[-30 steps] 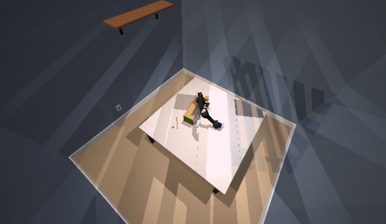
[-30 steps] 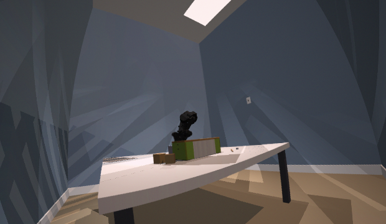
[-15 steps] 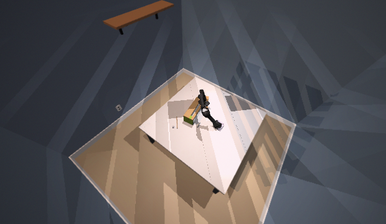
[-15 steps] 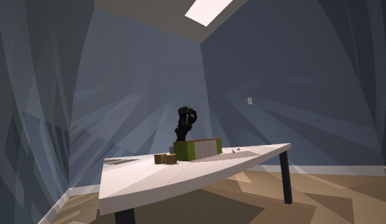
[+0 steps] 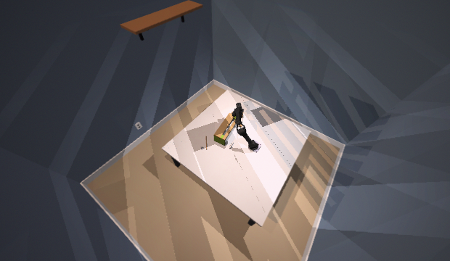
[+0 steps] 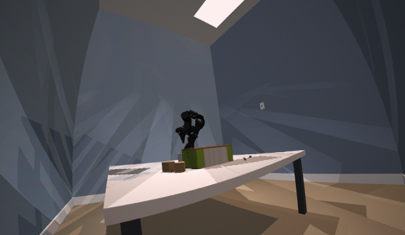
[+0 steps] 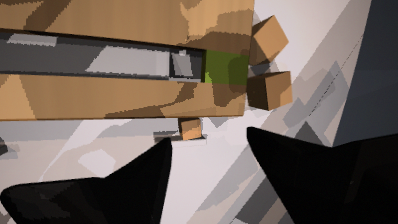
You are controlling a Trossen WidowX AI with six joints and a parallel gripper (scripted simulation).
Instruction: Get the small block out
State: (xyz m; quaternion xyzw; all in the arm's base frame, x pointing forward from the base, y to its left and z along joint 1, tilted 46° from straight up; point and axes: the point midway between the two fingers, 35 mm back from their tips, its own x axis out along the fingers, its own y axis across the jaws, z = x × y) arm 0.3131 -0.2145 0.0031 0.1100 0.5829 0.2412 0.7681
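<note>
Now: the small block 14 cm below my gripper tip, 3 cm to the right of it and 3 cm behind it. Round my gripper tip: small brown box: 17 cm to the right, 13 cm below, 5 cm ahead; thin stick: 42 cm to the left, 18 cm ahead, 16 cm below.
</note>
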